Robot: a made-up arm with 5 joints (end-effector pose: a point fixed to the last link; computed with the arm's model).
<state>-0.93 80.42 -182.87 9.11 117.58</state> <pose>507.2 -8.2 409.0 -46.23 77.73 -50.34</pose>
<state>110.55 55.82 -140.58 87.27 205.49</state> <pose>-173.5 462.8 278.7 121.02 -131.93 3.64</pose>
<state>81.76 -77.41 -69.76 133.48 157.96</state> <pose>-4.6 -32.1 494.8 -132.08 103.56 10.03</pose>
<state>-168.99 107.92 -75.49 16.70 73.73</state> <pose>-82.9 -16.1 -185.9 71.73 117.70 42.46</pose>
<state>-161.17 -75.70 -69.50 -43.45 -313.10</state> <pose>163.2 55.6 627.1 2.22 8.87 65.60</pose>
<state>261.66 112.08 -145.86 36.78 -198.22</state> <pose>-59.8 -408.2 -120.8 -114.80 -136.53 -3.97</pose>
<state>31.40 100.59 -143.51 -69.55 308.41</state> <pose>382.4 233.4 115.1 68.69 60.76 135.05</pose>
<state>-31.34 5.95 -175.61 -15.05 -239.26</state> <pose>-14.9 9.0 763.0 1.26 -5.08 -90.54</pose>
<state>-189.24 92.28 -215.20 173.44 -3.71</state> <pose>-351.0 57.1 273.7 6.25 129.49 -6.90</pose>
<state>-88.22 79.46 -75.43 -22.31 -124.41</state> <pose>10.3 -331.2 -54.0 154.27 50.41 -7.34</pose>
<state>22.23 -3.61 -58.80 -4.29 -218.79</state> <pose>331.8 135.6 415.8 -57.66 97.85 -10.76</pose>
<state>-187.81 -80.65 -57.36 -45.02 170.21</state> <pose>143.4 -19.7 603.7 4.34 0.08 162.35</pose>
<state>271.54 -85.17 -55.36 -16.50 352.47</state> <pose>-3.2 119.8 613.9 19.13 -16.31 82.80</pose>
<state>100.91 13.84 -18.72 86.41 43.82</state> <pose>-17.7 91.8 130.4 87.57 47.64 -26.04</pose>
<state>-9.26 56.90 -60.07 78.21 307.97</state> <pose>200.3 -32.6 9.3 -111.74 -43.76 79.28</pose>
